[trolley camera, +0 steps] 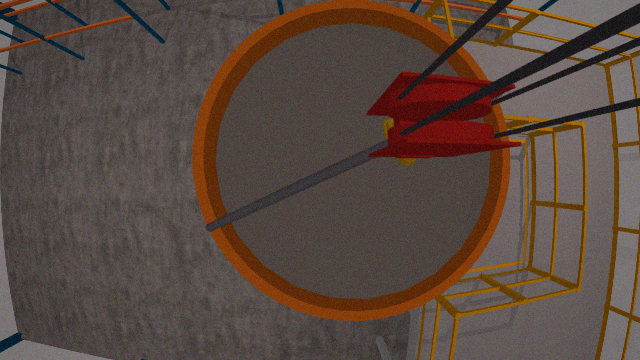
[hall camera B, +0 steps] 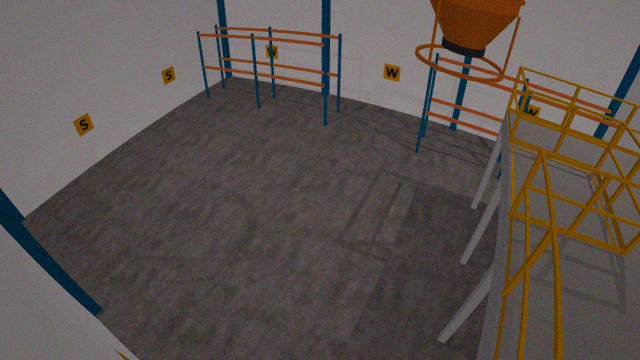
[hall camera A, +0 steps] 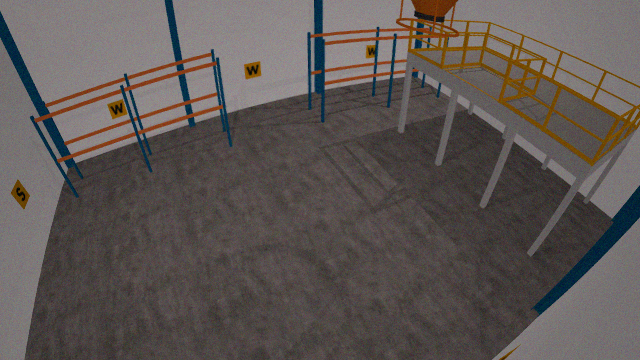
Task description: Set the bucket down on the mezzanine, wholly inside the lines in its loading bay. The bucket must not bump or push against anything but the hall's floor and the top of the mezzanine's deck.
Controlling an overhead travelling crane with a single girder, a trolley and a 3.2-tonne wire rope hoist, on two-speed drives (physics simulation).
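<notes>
The orange bucket (hall camera A: 433,7) (hall camera B: 472,22) (trolley camera: 200,160) hangs upright, its base ring clear of the floor. Its top is cut off in both hall views. The hook (trolley camera: 406,161), under the red block, is shut on the bucket's bail. The grey mezzanine (hall camera A: 550,148) (hall camera B: 590,320) (trolley camera: 550,330) has yellow railings. In hall camera A the base ring overlaps the far railing; in hall camera B it shows left of the deck's far end. In the trolley view the bucket covers much of the loading bay; thin yellow lines (trolley camera: 525,200) show right of its rim. The gap to the railings is unclear.
Yellow railings (hall camera A: 559,107) (hall camera B: 555,270) (trolley camera: 584,170) stand around the bay and along the deck. An orange-and-blue rack (hall camera A: 324,80) (hall camera B: 420,130) stands near the W wall behind the bucket. Another rack (hall camera A: 127,112) (hall camera B: 256,75) stands farther along that wall.
</notes>
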